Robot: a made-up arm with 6 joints.
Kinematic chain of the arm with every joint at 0, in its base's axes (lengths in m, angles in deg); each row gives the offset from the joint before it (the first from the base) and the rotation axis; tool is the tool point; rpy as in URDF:
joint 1: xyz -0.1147 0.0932 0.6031 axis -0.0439 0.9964 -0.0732
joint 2: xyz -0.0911 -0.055 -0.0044 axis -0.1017 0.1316 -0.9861
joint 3: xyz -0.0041 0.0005 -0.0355 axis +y
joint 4: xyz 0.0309 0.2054 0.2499 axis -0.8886 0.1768 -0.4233
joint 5: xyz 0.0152 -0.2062 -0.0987 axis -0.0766 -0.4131 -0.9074
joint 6: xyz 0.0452 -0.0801 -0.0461 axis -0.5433 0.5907 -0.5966
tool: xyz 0.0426 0.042 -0.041 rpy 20.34 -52 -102.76
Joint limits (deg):
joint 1: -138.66..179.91
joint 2: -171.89..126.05
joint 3: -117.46..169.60
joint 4: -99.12..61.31
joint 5: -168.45..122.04
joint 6: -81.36..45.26
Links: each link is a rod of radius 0.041 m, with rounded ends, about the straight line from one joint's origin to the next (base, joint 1, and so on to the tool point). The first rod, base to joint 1, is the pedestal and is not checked.
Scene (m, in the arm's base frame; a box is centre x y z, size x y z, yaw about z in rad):
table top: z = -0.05
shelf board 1: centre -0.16 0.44 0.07 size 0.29 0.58 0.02 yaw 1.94
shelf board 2: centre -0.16 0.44 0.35 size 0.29 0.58 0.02 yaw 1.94
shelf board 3: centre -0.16 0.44 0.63 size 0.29 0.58 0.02 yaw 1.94
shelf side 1: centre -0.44 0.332 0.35 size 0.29 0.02 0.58 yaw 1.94
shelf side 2: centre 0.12 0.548 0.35 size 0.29 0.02 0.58 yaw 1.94
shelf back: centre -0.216 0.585 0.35 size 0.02 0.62 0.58 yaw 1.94
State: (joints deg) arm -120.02 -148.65 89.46 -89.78 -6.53 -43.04
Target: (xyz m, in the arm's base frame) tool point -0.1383 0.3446 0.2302
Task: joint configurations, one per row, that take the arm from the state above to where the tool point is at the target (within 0.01 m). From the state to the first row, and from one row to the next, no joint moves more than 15 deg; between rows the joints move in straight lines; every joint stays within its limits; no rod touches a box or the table.
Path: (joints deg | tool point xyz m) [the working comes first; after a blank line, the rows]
Joints at the target: -93.61 -142.27 103.97 61.31 45.34 -20.72
Straight joint move there: touches shelf board 2.

1: -117.76 -150.73 90.14 -75.06 -1.55 -41.32 | 0.3049 -0.0828 0.4608
2: -115.50 -152.82 90.81 -60.35 3.44 -39.59 | 0.2633 -0.0439 0.5006
3: -113.24 -154.90 91.49 -45.63 8.42 -37.87 | 0.2153 0.0063 0.5227
4: -110.98 -156.98 92.17 -30.92 13.41 -36.14 | 0.1631 0.0623 0.5236
5: -108.72 -159.07 92.84 -16.20 18.39 -34.42 | 0.1086 0.1178 0.5018
6: -106.46 -161.15 93.52 -1.49 23.37 -32.70 | 0.0544 0.1659 0.4579
7: -104.20 -163.23 94.19 13.23 28.36 -30.97 | 0.0025 0.2000 0.3944
8: -101.94 -165.32 94.87 27.94 33.34 -29.25 | -0.0446 0.2145 0.3164
9: -99.68 -167.40 95.55 42.66 38.33 -27.52 | -0.0846 0.2058 0.2302
10: -96.64 -154.84 99.76 51.98 41.83 -24.12 | -0.1162 0.2724 0.2225
11: -93.61 -142.27 103.97 61.31 45.34 -20.72 | -0.1383 0.3446 0.2302

